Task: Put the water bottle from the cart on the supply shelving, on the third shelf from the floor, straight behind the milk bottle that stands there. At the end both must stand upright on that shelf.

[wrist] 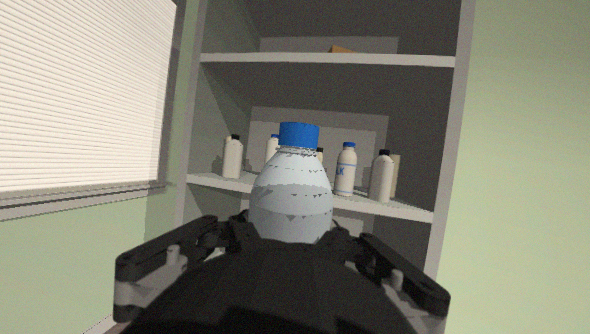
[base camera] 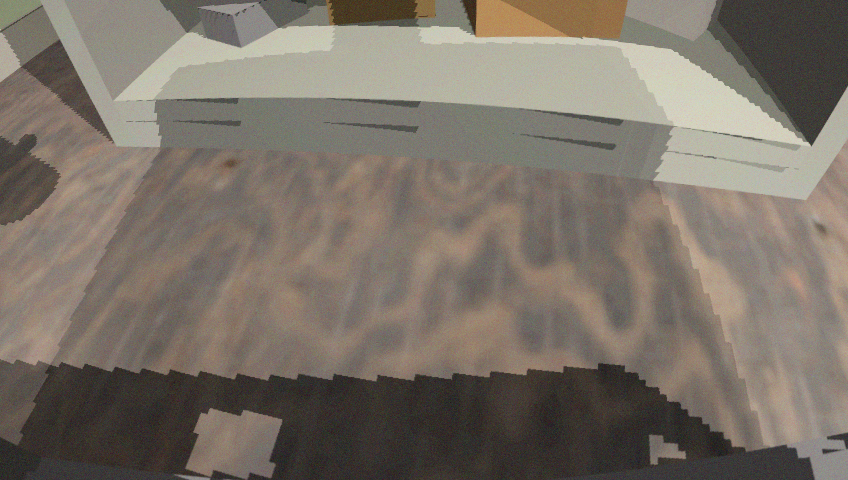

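Places are measured from the arm's base along level axes (x ahead, y left, z up), in metres.
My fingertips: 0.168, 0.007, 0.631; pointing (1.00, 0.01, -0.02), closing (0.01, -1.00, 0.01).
For each thing: its top centre in the pictures, then the offset to it from my fingertips, as dx, dy, dz. Level surfaces: height alone.
- water bottle, top centre: [wrist: 301, 127] -0.033, -0.001, +0.088
- milk bottle, top centre: [wrist: 349, 142] +0.395, -0.179, +0.150
- shelving's bottom board, surface height: dz -0.951
- white bottle with a black cap, top centre: [wrist: 384, 150] +0.378, -0.299, +0.139
- beige cylinder, top centre: [wrist: 393, 155] +0.508, -0.414, +0.141
- black-capped bottle, top centre: [wrist: 235, 135] +0.482, +0.261, +0.139
My gripper [wrist: 289, 218] is shut on the water bottle [wrist: 291, 200], a clear bottle with a blue cap, held upright in front of the supply shelving [wrist: 451, 150]. The milk bottle [wrist: 346, 171], white with a blue cap and blue lettering, stands upright on a shelf [wrist: 390, 207], to the right of the water bottle in the wrist view. The held bottle hides part of that shelf and some things on it. In the base camera view the shelving's bottom board [base camera: 416, 71] shows; the gripper and both bottles do not show there.
On the milk bottle's shelf, a white bottle with a black cap [wrist: 382, 177] stands to its right, with a beige cylinder [wrist: 395, 175] behind. Another black-capped bottle [wrist: 232, 158] stands at the left. Orange boxes [base camera: 547, 17] stand on the bottom board. A window blind [wrist: 80, 95] is at left.
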